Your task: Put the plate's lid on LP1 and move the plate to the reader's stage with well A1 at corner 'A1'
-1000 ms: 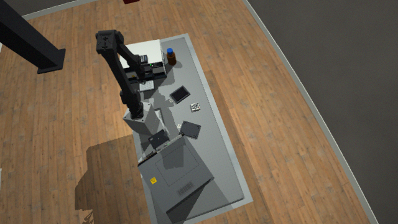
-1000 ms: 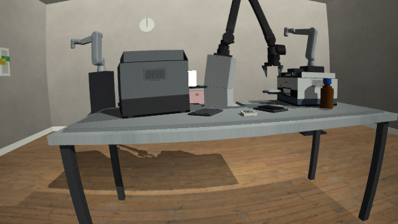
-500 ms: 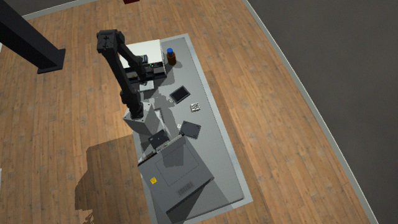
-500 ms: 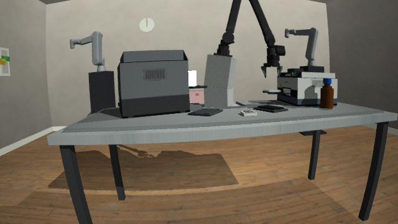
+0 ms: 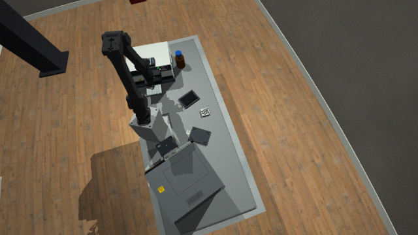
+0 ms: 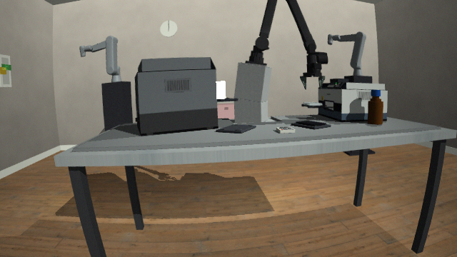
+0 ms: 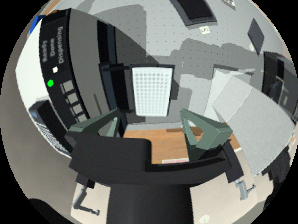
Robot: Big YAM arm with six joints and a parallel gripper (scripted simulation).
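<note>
My gripper is now 1 cm past the lidded plate and 10 cm above it. Round my hand: brown capped bottle 25 cm ahead, 29 cm to the left, 7 cm below.
</note>
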